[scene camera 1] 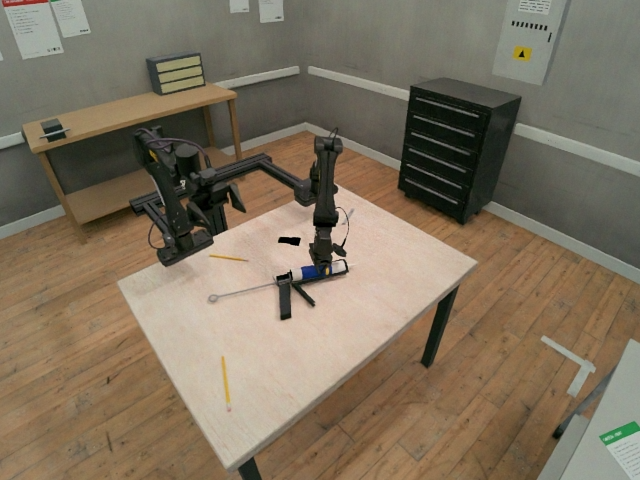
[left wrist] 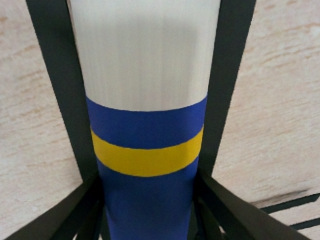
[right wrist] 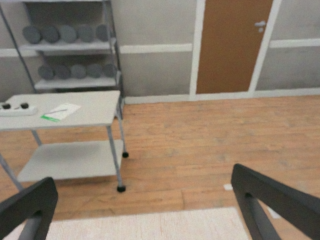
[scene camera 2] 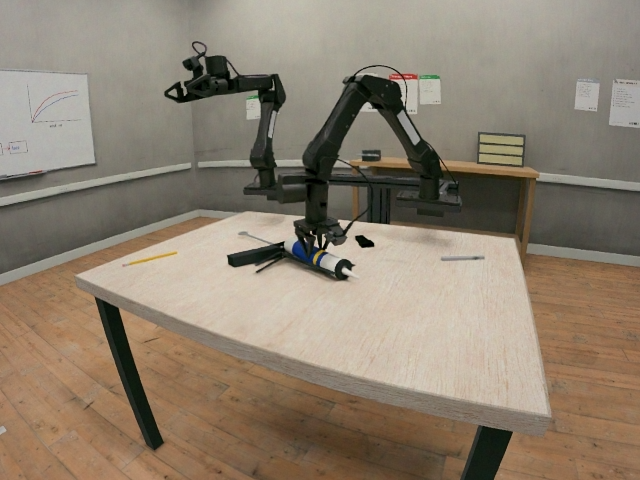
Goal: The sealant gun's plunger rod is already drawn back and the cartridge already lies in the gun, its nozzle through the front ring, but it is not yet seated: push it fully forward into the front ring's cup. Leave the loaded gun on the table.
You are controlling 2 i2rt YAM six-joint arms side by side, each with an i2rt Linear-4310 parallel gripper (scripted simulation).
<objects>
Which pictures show the right gripper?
Scene camera 1, the right wrist view and scene camera 2 only.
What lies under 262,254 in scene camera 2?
A sealant gun.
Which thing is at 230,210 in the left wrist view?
The left gripper.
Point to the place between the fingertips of the right gripper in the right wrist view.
147,178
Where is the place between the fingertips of the right gripper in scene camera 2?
At 175,91
</objects>
